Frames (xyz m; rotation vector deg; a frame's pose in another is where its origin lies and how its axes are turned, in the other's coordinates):
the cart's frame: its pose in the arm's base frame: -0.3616 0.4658 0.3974 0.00 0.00 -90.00
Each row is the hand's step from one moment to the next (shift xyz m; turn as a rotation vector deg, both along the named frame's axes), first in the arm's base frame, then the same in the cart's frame.
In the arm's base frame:
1: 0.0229 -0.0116 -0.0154 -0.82 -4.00 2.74
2: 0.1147 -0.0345 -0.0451 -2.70 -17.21 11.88
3: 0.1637 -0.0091 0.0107 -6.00 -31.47 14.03
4: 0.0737 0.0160 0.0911 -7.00 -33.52 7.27
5: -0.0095 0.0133 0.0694 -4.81 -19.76 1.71
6: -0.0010 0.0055 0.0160 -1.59 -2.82 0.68
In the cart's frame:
1: 0.0116 0.0229 -0.0154 4.00 -0.82 2.74
2: 0.0345 0.1147 -0.0451 17.21 -2.70 11.88
3: 0.0091 0.1637 0.0107 31.47 -6.00 14.03
4: -0.0160 0.0737 0.0911 33.52 -7.00 7.27
5: -0.0133 -0.0095 0.0694 19.76 -4.81 1.71
6: -0.0055 -0.0010 0.0160 2.82 -1.59 0.68

